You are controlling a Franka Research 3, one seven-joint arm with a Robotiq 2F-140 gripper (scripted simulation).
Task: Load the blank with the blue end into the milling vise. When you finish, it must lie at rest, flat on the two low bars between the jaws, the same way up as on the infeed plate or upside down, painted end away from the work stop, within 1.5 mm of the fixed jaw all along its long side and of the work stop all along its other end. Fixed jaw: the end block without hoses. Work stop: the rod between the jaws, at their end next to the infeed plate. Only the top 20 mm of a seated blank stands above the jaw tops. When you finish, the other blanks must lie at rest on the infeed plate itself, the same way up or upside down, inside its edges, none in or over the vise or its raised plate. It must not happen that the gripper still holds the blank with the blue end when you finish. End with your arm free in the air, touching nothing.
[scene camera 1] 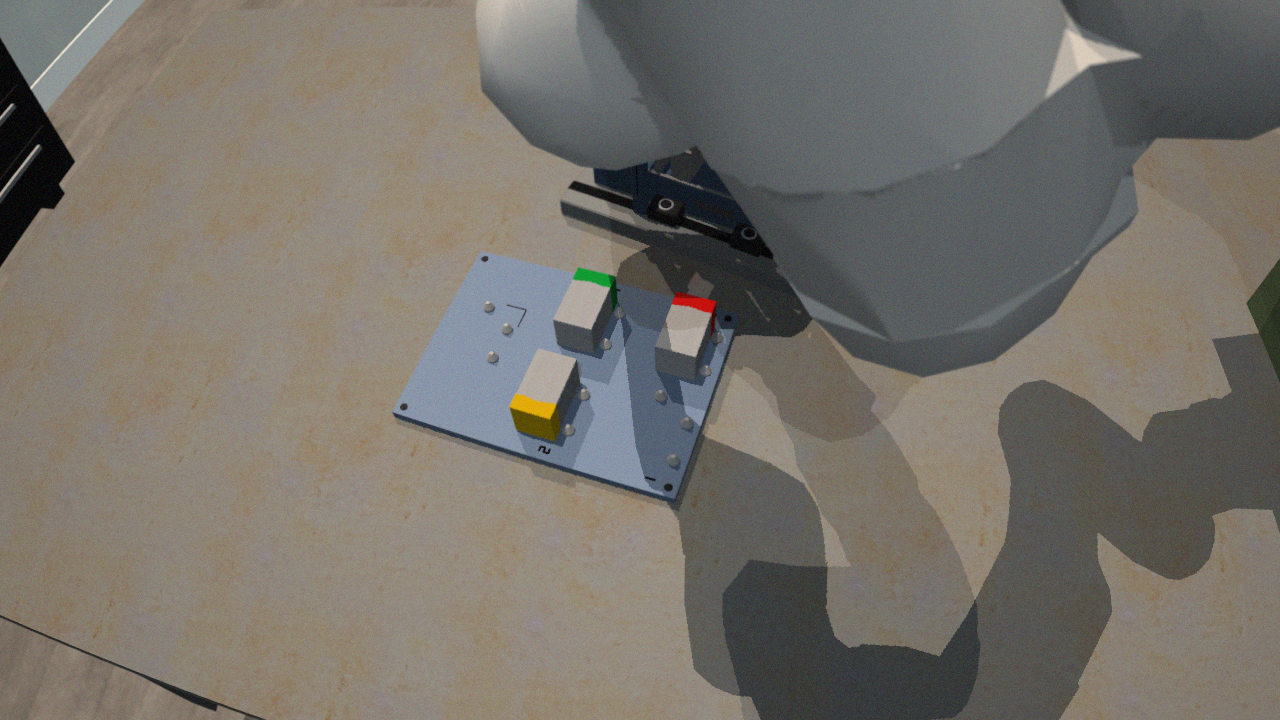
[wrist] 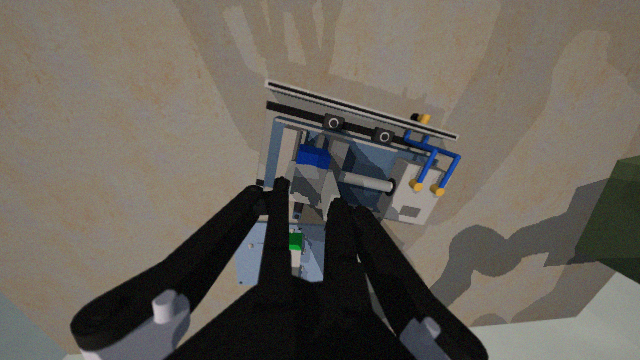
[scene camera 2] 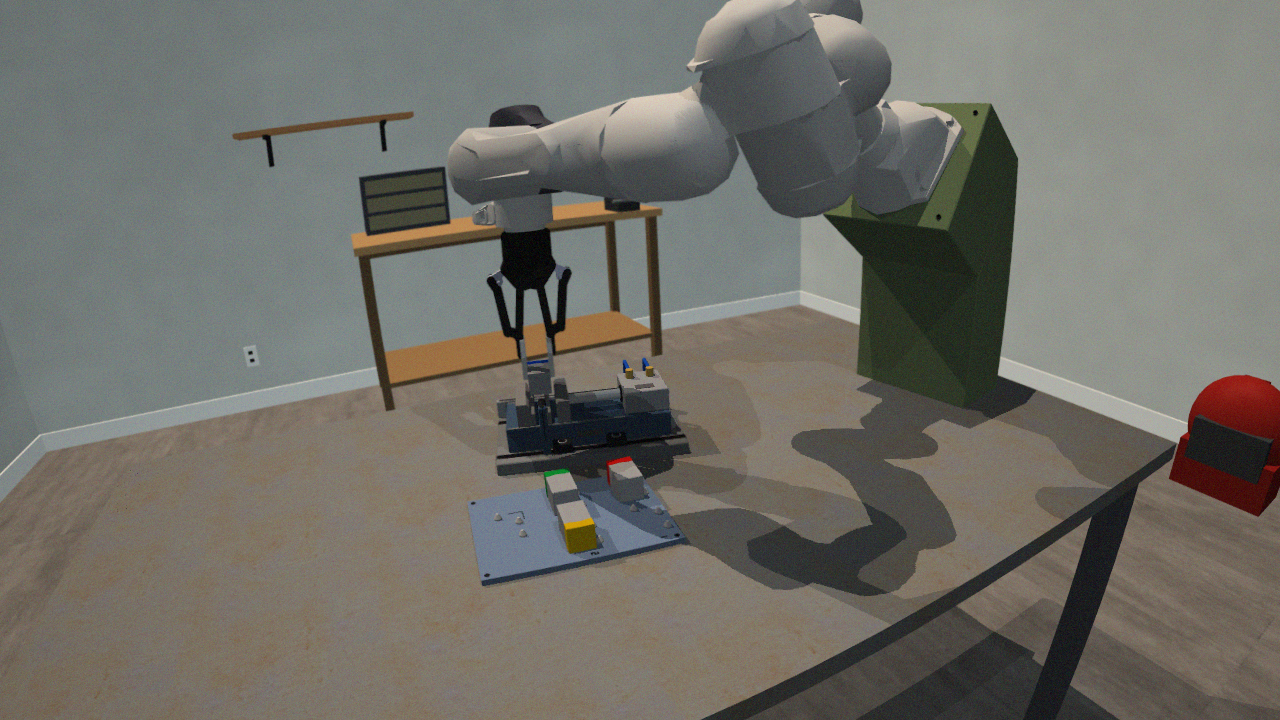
Labels:
red-ended blank: scene camera 1; scene camera 2; not seen in the wrist view (hidden by the gripper)
same spot on red-ended blank: [scene camera 2: 626, 481] = [scene camera 1: 667, 352]
same spot on infeed plate: [wrist: 313, 259] = [scene camera 2: 605, 512]

